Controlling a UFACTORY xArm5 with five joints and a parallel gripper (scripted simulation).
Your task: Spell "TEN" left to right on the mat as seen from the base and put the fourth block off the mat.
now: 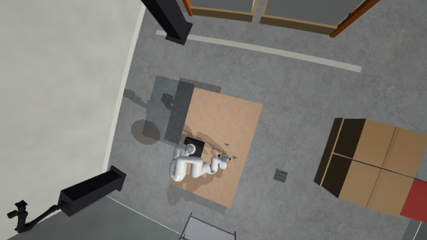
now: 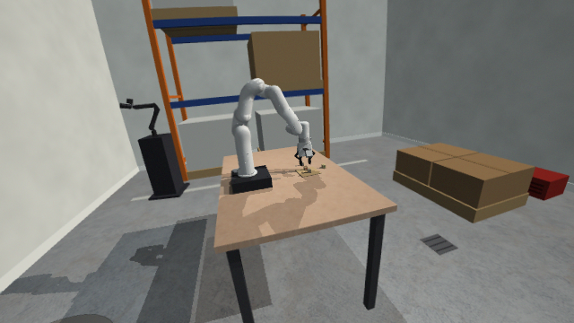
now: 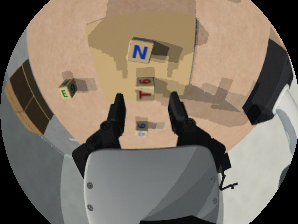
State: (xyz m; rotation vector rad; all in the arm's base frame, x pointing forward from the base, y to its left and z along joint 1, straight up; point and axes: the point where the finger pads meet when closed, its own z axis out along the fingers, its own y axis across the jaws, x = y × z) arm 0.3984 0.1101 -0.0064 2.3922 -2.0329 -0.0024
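Right now the tan mat is 6 cm below my hand, 4 cm to the right of it and 1 cm ahead of it.
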